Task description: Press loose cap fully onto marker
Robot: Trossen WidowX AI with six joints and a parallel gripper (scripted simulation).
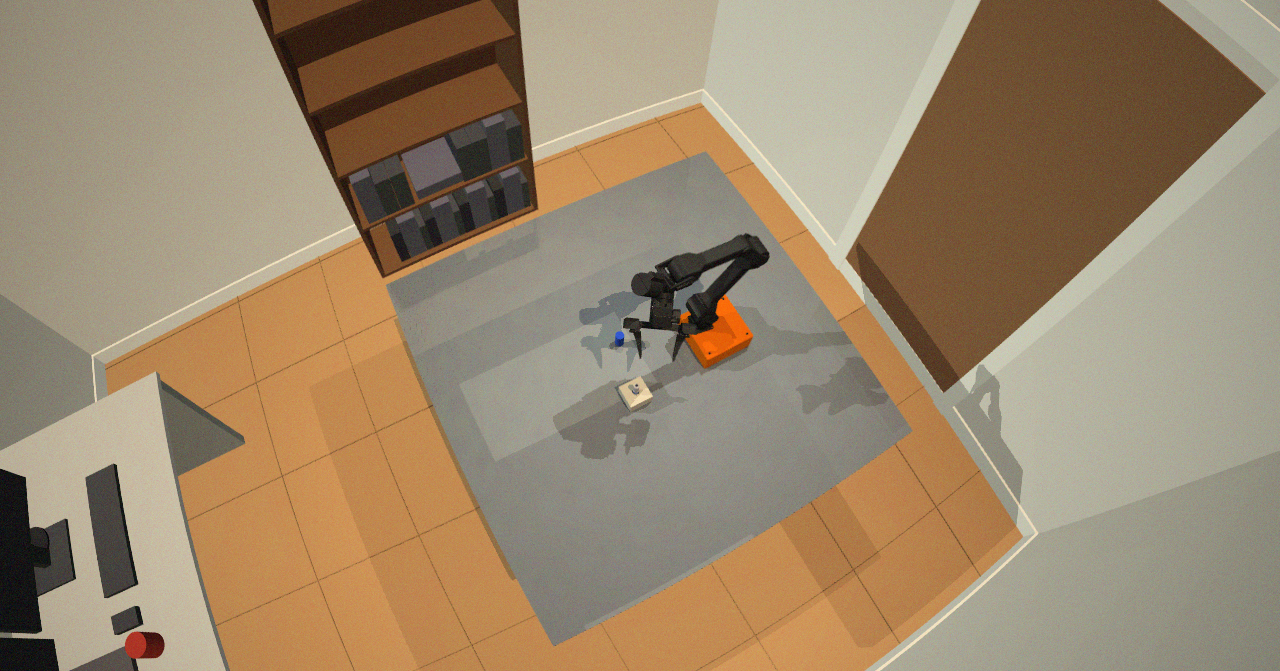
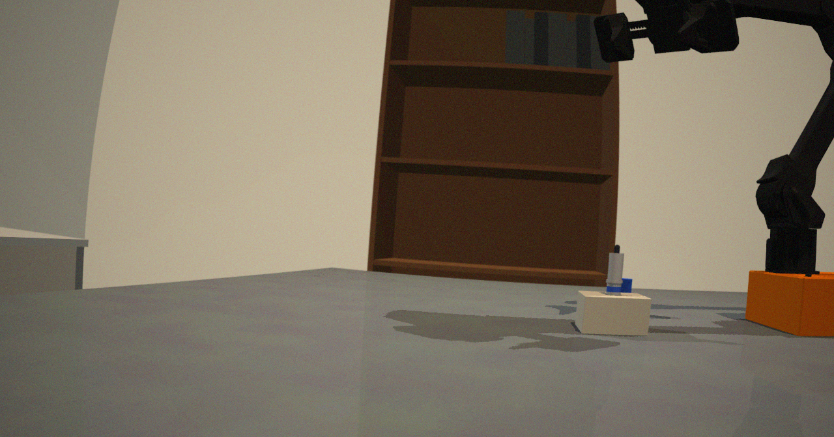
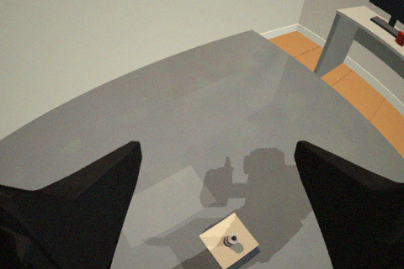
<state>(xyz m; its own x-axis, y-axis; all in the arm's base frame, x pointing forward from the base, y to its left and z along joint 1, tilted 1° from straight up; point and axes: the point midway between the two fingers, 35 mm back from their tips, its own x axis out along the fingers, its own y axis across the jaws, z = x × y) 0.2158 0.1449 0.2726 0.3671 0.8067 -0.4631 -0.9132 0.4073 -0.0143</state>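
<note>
Right now my gripper tip is 30 cm above the blue cap, 22 cm to the left of it and 1 cm short of it. The rest, counted from my gripper tip: cream holder block 30 cm below, 4 cm to the right, 3 cm ahead.
</note>
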